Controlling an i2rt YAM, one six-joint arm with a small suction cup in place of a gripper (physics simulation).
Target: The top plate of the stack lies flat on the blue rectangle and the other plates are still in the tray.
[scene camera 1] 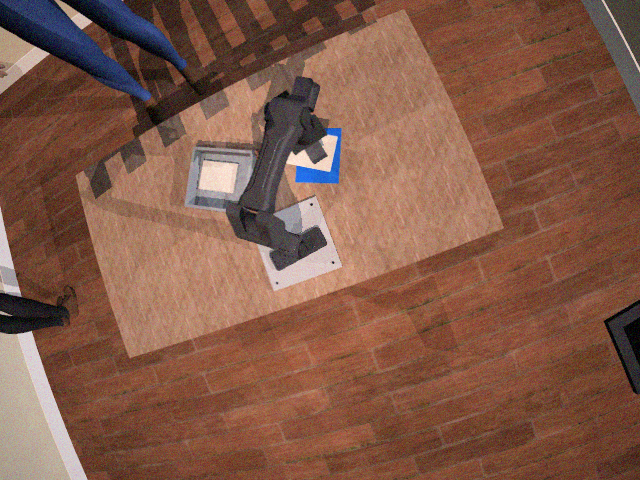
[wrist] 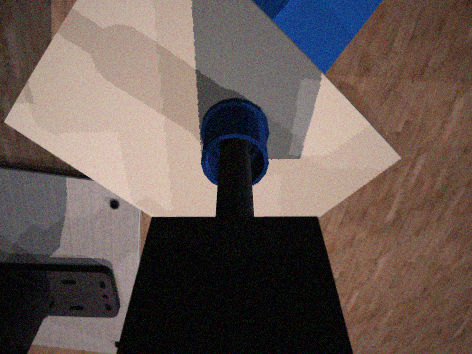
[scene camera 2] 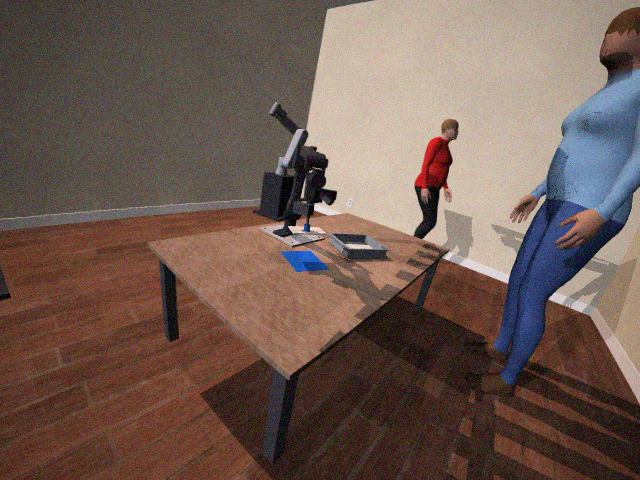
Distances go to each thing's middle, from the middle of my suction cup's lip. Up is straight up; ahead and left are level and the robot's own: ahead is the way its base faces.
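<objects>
With the blue rectangle (scene camera 1: pixel 303 174), I find my suction cup 140 mm above it and 10 mm short of it. Going by their middles, the blue rectangle is the nearest to my suction cup of the things named here. There is a grey tray (scene camera 1: pixel 197 198) as well, and from my suction cup it is 350 mm to the left, 110 mm ahead and 120 mm below.
</objects>
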